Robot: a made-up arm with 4 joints.
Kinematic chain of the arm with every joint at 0, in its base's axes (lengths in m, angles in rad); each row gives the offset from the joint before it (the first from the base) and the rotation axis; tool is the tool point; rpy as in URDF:
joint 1: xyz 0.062 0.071 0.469 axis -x
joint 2: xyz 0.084 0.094 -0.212 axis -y
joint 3: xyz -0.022 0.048 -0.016 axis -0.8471 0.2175 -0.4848
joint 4: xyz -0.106 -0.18 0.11 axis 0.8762 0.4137 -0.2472
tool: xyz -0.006 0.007 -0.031 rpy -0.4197 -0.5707 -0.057
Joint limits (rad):
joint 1: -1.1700..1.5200
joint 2: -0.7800..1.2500
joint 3: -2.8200..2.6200
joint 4: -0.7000..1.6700
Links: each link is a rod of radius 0.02 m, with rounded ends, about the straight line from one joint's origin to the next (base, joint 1, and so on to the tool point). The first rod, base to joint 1, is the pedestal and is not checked.
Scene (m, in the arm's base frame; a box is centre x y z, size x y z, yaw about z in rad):
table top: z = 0
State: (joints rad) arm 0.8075 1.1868 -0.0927 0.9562
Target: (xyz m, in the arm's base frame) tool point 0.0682 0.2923 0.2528
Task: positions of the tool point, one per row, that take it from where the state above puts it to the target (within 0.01 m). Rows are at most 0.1 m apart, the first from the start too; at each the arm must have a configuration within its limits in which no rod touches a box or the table.
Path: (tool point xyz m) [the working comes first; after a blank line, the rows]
Joints at the target: -0.9419 1.1354 -0.3056 0.9395
Straight joint move there: clear.

1: 0.0386 -0.1045 0.2128
2: 0.0442 -0.0273 0.1748
3: 0.0500 0.0574 0.1594
4: 0.0560 0.1433 0.1679
5: 0.0620 0.2237 0.1998
6: 0.0682 0.2923 0.2528

